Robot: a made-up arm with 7 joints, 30 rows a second.
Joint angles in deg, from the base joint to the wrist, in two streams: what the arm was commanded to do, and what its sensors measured. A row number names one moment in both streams.
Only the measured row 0 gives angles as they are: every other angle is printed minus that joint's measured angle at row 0.
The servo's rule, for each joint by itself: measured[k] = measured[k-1] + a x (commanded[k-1-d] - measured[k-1]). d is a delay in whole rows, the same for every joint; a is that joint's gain. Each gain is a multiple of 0.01, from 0.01 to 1. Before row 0 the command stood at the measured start. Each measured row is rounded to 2 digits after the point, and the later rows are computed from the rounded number. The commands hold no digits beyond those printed.
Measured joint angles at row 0:
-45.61 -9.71 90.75 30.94 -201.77 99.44 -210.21
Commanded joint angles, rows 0 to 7:
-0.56 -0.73 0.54 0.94 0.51 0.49 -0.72
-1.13 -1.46 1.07 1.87 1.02 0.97 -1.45
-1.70 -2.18 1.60 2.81 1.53 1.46 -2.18
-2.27 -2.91 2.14 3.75 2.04 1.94 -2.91
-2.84 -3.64 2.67 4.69 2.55 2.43 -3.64
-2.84 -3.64 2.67 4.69 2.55 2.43 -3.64
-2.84 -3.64 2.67 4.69 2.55 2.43 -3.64
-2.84 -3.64 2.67 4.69 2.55 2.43 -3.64
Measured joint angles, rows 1 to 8:
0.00 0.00 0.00 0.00 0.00 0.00 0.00
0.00 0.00 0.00 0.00 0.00 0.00 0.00
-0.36 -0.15 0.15 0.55 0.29 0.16 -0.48
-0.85 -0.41 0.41 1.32 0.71 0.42 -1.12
-1.39 -0.76 0.74 2.18 1.18 0.75 -1.82
-1.95 -1.19 1.13 3.09 1.67 1.13 -2.54
-2.52 -1.68 1.56 4.02 2.17 1.55 -3.27
-2.72 -2.07 1.87 4.41 2.39 1.83 -3.51
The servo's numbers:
d 2
a 0.64 0.20 0.28 0.58 0.57 0.32 0.66

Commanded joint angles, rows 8 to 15:
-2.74 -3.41 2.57 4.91 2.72 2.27 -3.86
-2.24 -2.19 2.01 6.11 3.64 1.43 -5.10
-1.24 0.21 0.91 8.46 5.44 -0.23 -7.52
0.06 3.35 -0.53 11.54 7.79 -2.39 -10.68
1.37 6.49 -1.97 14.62 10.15 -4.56 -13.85
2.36 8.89 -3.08 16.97 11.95 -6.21 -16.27
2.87 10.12 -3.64 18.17 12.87 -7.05 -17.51
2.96 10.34 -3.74 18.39 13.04 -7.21 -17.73
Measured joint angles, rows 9 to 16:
-2.80 -2.38 2.09 4.57 2.48 2.02 -3.60
-2.83 -2.63 2.25 4.64 2.52 2.15 -3.63
-2.77 -2.79 2.34 4.80 2.63 2.19 -3.78
-2.43 -2.67 2.25 5.56 3.21 1.95 -4.65
-1.67 -2.09 1.87 7.24 4.48 1.25 -6.54
-0.56 -1.00 1.20 9.73 6.37 0.09 -9.27
0.68 0.50 0.31 12.57 8.52 -1.40 -12.29
1.76 2.18 -0.64 15.12 10.48 -2.94 -14.92

